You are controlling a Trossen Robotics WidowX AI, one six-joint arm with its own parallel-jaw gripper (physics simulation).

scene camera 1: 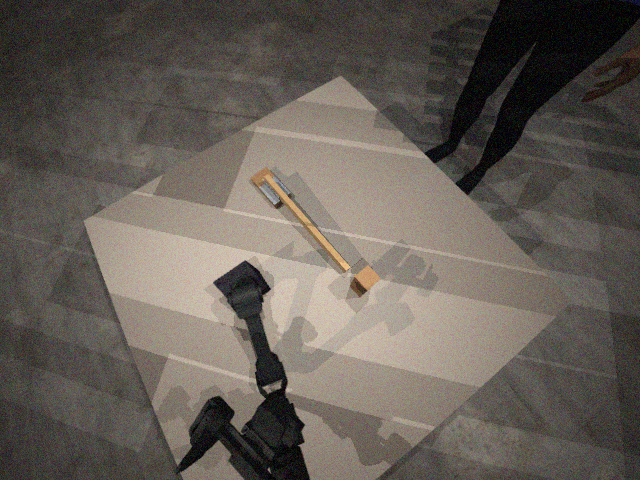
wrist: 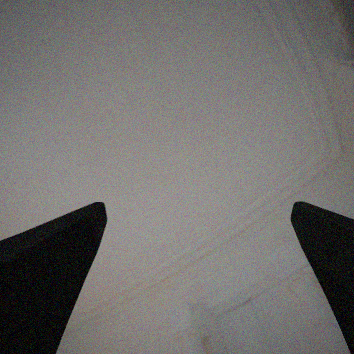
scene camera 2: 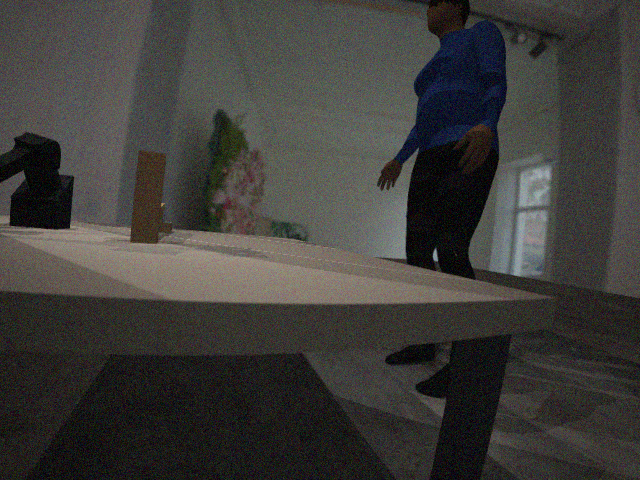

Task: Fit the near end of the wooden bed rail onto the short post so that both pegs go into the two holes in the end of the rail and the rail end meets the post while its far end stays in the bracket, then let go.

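Seen in the pictures: gripper, fingertip midpoint: (wrist: 200,212); arm's base, link origin: (scene camera 1: 245,285) (scene camera 2: 45,188).
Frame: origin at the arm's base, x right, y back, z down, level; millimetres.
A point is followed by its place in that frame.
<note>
The wooden bed rail (scene camera 1: 311,228) @(x -2, y -280, z 24 mm) runs diagonally across the table, its far end in the bracket (scene camera 1: 269,194) @(x -229, y -271, z 65 mm) with grey side plates. Its near end lies close to the short post (scene camera 1: 368,277) @(x 246, y -269, z -79 mm) (scene camera 2: 148,196) @(x 270, y -269, z 9 mm), with a narrow gap seen from above. The post stands upright; the pegs and holes cannot be made out. In scene camera 2 the post hides most of the rail. My gripper (wrist: 200,212) @(x 298, y 116, z -420 mm) is open and empty, its fingers wide apart in the wrist view. It is far from the rail, partly cut off at the bottom of scene camera 1.
The arm's base (scene camera 1: 241,281) @(x -5, y -6, z -36 mm) (scene camera 2: 41,202) @(x 33, y -4, z 38 mm) stands on the table (scene camera 1: 336,113) @(x -352, y -755, z 101 mm) (scene camera 2: 248,328) @(x 715, y -358, z 120 mm), left of the post. The arm reaches away from the rail. A person (scene camera 1: 488,93) (scene camera 2: 454,113) stands beyond the table's edge. The wrist view shows a pale, blurred surface.
</note>
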